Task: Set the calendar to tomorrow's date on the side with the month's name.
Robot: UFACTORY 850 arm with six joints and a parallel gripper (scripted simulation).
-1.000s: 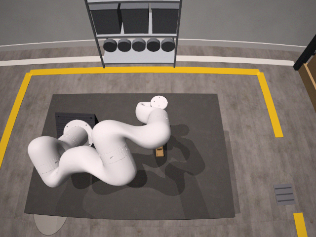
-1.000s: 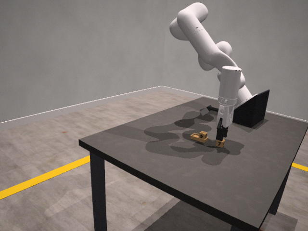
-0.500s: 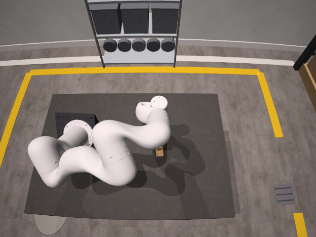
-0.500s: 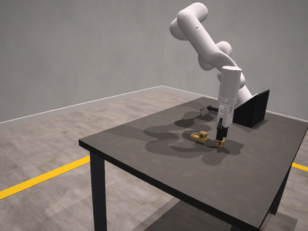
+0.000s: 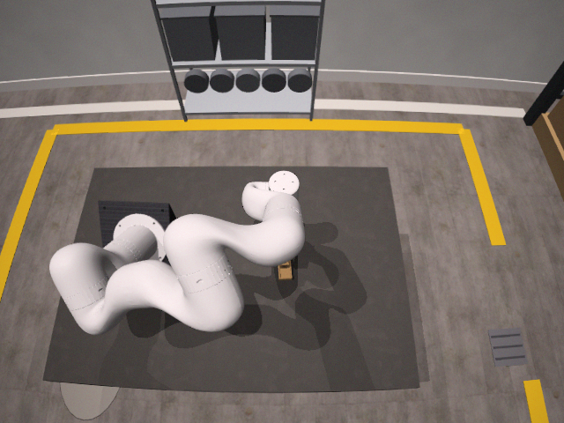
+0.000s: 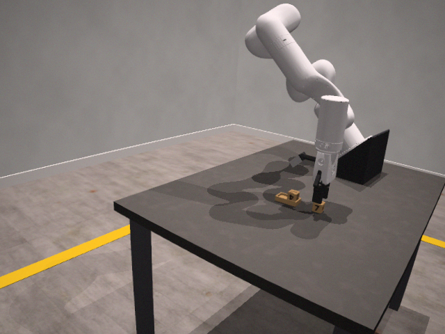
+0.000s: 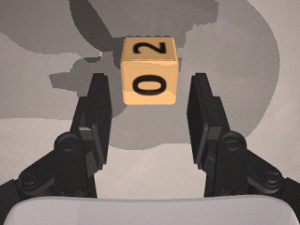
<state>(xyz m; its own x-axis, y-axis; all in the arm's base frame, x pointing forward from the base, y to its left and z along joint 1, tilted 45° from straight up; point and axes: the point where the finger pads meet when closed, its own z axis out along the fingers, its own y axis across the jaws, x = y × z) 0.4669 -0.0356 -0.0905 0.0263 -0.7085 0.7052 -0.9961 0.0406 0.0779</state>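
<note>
The calendar cube lies 40 mm below my hand. Also, from my hand: wooden tray (110 mm to the right, 50 mm below).
</note>
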